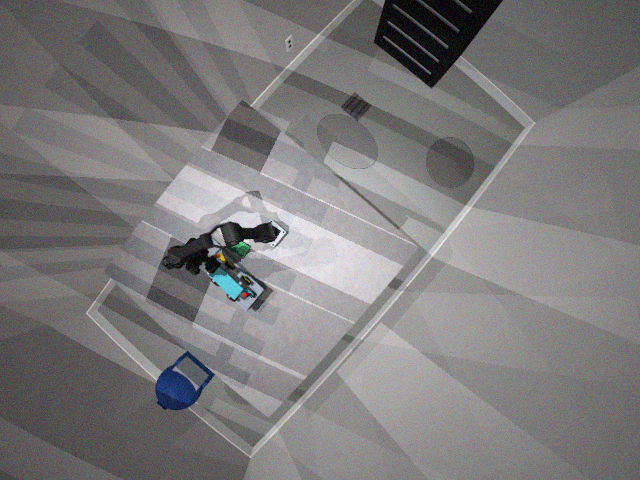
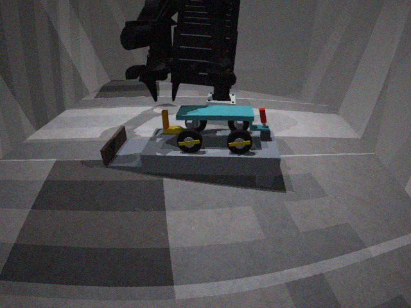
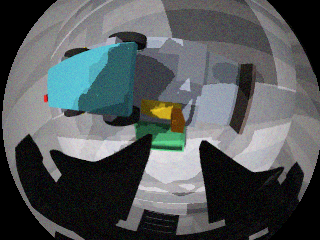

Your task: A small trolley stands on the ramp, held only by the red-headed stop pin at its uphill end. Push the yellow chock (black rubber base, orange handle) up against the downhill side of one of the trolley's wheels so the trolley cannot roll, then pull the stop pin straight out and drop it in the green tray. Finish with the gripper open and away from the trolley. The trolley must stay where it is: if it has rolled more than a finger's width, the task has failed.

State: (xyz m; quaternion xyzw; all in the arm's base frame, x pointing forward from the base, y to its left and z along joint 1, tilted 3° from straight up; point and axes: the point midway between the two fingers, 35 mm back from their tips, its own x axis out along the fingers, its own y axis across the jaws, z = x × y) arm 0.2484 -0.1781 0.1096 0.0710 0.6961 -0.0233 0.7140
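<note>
Right now my gripper tip is 6 cm short of the red-headed stop pin, 25 cm to the right of it and 2 cm above it. Round my gripper tip: grey ramp: 7 cm ahead, 13 cm to the left, 10 cm below; yellow chock: 1 cm ahead, 3 cm to the left, 7 cm below; trolley: 7 cm ahead, 14 cm to the left, 3 cm below.
</note>
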